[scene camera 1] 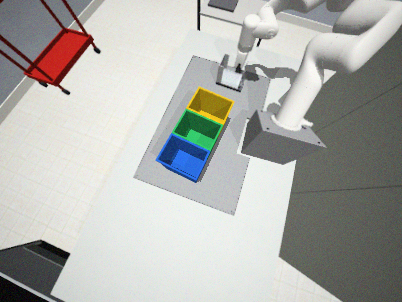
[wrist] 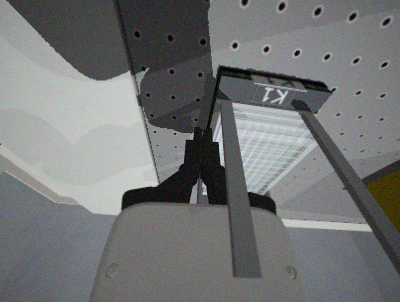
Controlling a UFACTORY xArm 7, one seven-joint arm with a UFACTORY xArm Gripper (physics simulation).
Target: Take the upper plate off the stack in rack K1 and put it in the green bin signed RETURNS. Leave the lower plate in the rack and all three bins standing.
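Frame: origin at the arm's base, x down, y back, z left, level; metres.
Seen in the pictures: gripper, between the fingertips: (scene camera 1: 237, 73) (wrist: 201, 137); arm's base, origin of its link: (scene camera 1: 285, 123).
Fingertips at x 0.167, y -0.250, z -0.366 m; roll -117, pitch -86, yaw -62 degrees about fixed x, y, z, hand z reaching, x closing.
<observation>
Offsets run from my fingertips to a thing's middle. Level surfaces: height alone.
Rack K1 (scene camera 1: 229, 87) (wrist: 240, 200) stands upright on the grey perforated mat, with its label and posts showing in the wrist view. Clear, ribbed plate material {dx -0.009, dy -0.037, dz +0.053 m} (scene camera 1: 231, 78) (wrist: 270, 145) shows between its posts; I cannot tell the upper plate from the lower one. My gripper (scene camera 1: 239, 68) (wrist: 201, 137) is shut and empty, its black fingertips together at the left side of the rack in the wrist view. Whether they touch the rack is unclear. The green bin {dx -0.058, dy -0.096, dz +0.496 m} (scene camera 1: 199, 136) stands upright between the yellow bin {dx -0.058, dy -0.077, dz +0.367 m} (scene camera 1: 212, 104) and the blue bin {dx -0.058, dy -0.115, dz +0.626 m} (scene camera 1: 185, 157). The RETURNS sign is not readable.
The perforated mat {dx +0.031 m} (scene camera 1: 220, 197) (wrist: 350, 37) lies on the white table {dx +0.044 m} (scene camera 1: 165, 235). The yellow bin stands nearest the rack, its side showing at the right of the wrist view. The arm's grey base block (scene camera 1: 280, 142) stands beside the mat. A red cart (scene camera 1: 59, 56) stands on the floor.
</observation>
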